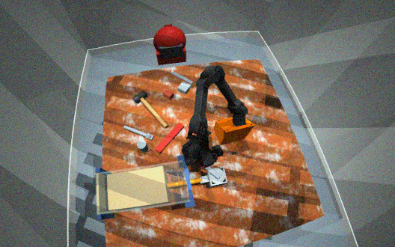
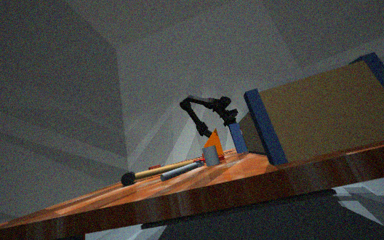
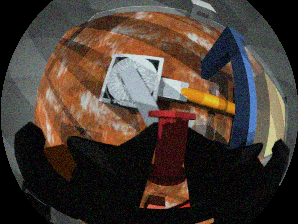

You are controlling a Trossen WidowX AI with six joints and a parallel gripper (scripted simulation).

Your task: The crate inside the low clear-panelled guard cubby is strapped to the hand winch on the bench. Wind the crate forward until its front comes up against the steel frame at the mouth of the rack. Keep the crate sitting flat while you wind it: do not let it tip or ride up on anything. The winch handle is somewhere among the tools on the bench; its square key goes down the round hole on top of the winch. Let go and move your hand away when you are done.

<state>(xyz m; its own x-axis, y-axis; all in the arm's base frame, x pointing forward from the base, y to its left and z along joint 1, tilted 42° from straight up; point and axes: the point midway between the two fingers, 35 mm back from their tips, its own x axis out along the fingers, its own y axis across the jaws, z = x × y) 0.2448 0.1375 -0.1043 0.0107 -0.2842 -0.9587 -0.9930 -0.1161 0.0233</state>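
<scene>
My gripper tip is now 100 mm short of the blue steel frame, 60 mm to the right of it and 30 mm above it. Also, from my gripper tip: red-knobbed winch handle: 20 mm behind, 10 mm to the left, 30 mm below; red knob: 20 mm to the right; winch: 80 mm behind, 50 mm to the left, 100 mm below.
</scene>
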